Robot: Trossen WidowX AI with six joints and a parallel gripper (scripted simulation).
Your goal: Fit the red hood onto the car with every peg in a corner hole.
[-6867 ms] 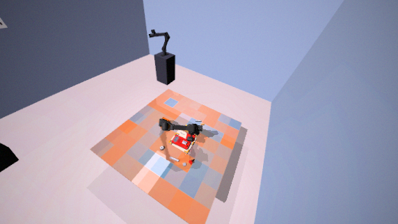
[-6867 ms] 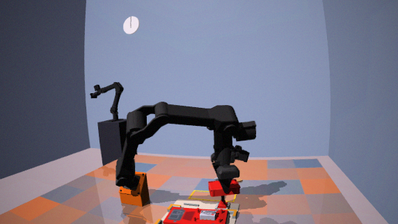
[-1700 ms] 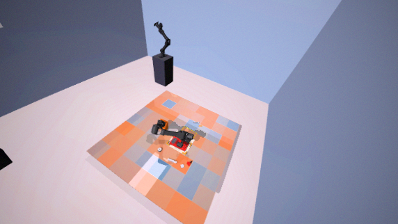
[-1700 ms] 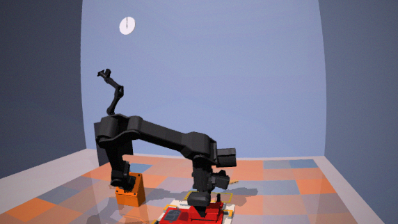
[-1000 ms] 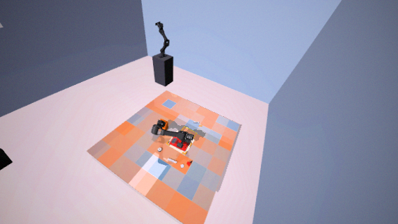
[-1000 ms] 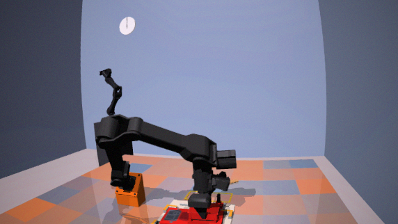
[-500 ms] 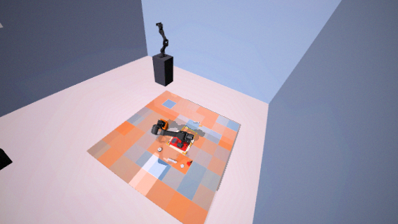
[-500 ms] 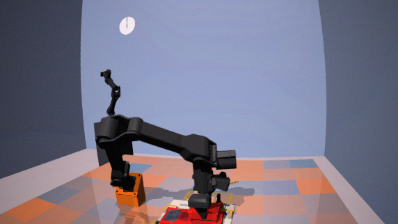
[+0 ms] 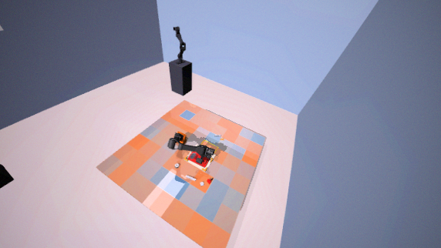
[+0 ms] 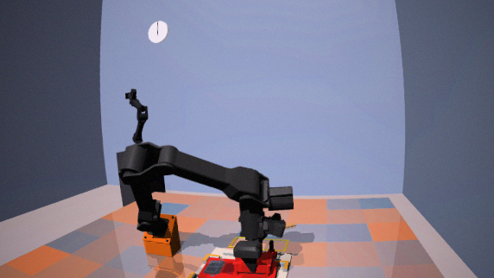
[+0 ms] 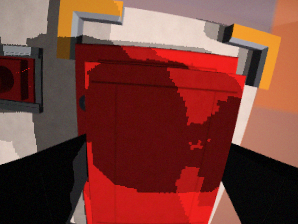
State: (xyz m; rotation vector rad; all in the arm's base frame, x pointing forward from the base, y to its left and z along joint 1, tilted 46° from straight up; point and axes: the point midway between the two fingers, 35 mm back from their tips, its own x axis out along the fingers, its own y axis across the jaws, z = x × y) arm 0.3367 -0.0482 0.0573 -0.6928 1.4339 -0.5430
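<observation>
Right now the red hood is 1 cm above my gripper tip. The rest, counted from my gripper tip: white jig 4 cm behind, 3 cm below, 2 cm to the left.
</observation>
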